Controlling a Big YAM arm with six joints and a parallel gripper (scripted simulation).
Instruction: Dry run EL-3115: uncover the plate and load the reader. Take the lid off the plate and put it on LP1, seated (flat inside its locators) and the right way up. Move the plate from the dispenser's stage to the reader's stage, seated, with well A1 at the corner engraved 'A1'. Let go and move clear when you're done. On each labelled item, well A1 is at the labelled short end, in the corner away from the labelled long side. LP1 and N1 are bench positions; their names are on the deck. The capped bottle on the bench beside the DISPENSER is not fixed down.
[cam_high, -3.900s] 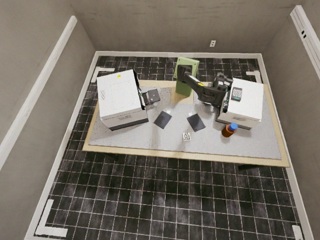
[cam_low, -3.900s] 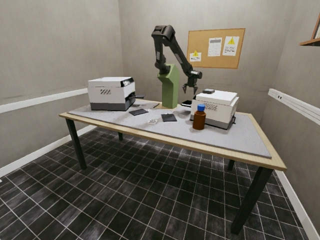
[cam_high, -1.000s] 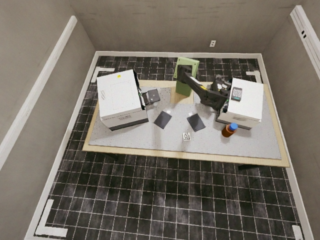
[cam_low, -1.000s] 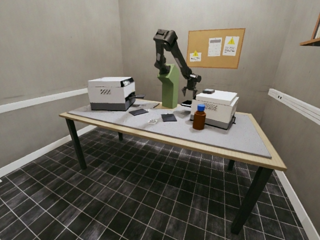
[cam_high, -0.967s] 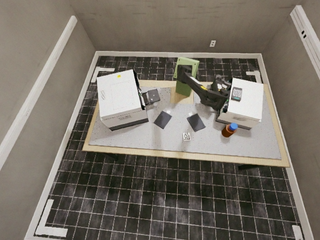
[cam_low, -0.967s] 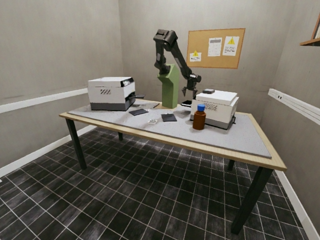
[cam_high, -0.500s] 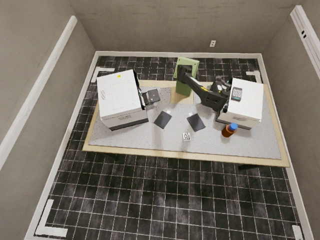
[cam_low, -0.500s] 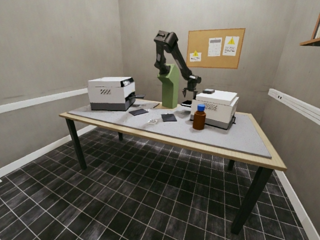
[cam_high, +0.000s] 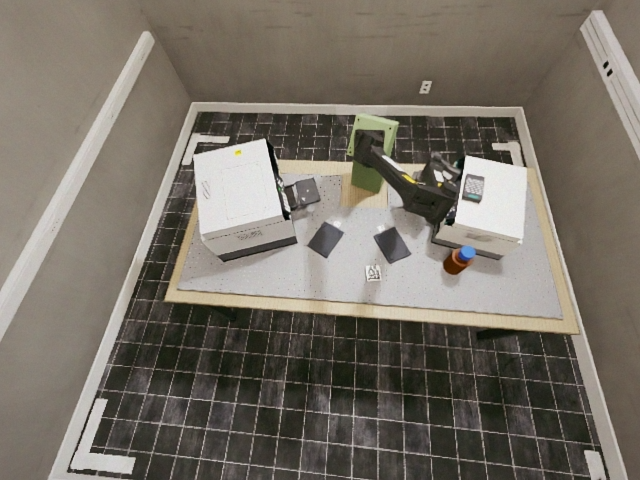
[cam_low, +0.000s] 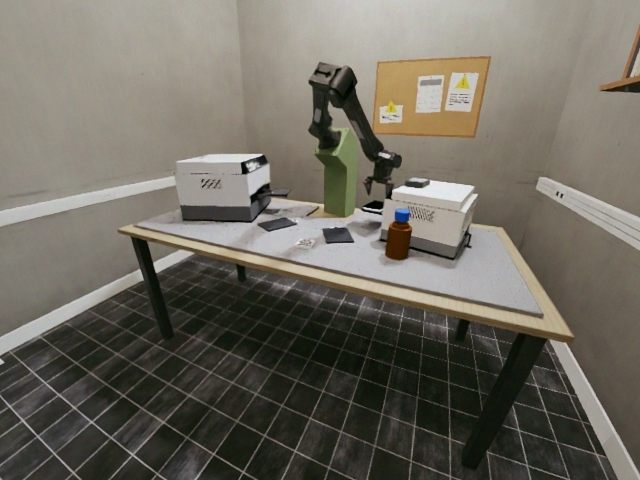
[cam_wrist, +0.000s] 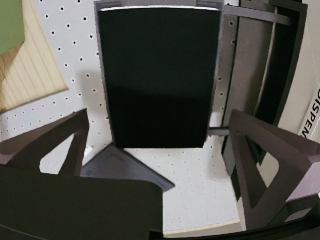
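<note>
Now: hand 50 mm above the dark flat lid. Also, from my hand: brown capped bottle: 320 mm ahead, 140 mm to the left, 40 mm below; white well plate: 50 mm below.
</note>
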